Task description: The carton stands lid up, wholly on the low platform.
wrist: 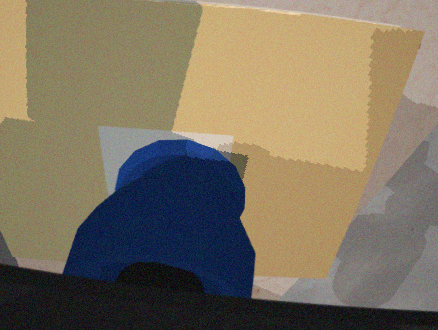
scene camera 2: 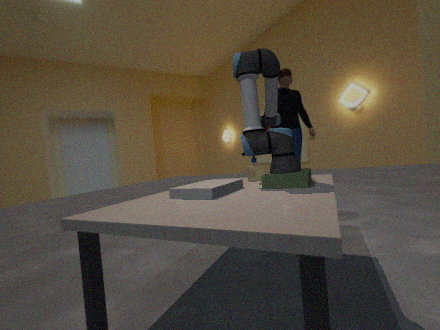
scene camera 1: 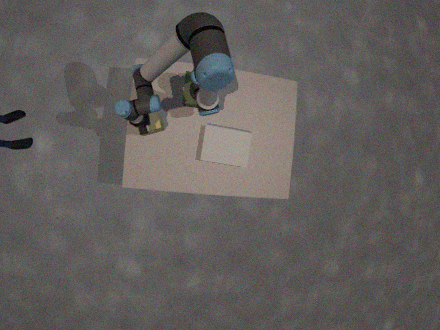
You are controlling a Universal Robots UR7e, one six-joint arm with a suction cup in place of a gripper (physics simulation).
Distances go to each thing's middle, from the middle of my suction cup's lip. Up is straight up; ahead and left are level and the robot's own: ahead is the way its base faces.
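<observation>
Counted from my suction cup, the low platform point(scene camera 1: 221, 145) is 120 mm ahead, 520 mm to the left and 110 mm below. The carton point(wrist: 300, 104) is 10 mm behind my suction cup, 10 mm to the left of it and 80 mm below it.
</observation>
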